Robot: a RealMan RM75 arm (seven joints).
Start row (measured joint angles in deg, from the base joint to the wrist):
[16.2 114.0 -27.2 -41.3 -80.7 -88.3 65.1]
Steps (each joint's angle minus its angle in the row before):
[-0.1 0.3 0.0 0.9 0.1 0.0 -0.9]
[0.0 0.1 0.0 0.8 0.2 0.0 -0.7]
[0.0 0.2 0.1 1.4 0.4 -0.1 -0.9]
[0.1 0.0 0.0 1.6 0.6 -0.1 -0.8]
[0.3 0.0 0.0 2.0 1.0 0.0 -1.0]
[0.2 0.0 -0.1 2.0 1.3 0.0 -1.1]
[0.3 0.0 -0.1 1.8 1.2 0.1 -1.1]
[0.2 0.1 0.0 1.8 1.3 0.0 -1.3]
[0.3 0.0 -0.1 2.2 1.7 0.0 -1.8]
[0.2 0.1 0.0 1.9 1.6 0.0 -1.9]
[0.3 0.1 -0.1 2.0 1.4 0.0 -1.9]
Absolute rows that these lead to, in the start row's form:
[16.1 114.3 -27.2 -40.4 -80.6 -88.3 64.2]
[16.1 114.4 -27.2 -39.6 -80.4 -88.3 63.5]
[16.1 114.6 -27.1 -38.2 -80.0 -88.4 62.6]
[16.2 114.6 -27.1 -36.6 -79.4 -88.5 61.8]
[16.5 114.6 -27.1 -34.6 -78.4 -88.5 60.8]
[16.7 114.6 -27.2 -32.6 -77.1 -88.5 59.7]
[17.0 114.6 -27.3 -30.8 -75.9 -88.4 58.6]
[17.2 114.7 -27.3 -29.0 -74.6 -88.4 57.3]
[17.5 114.7 -27.4 -26.8 -72.9 -88.4 55.5]
[17.7 114.8 -27.4 -24.9 -71.3 -88.4 53.6]
[18.0 114.9 -27.5 -22.9 -69.9 -88.4 51.7]

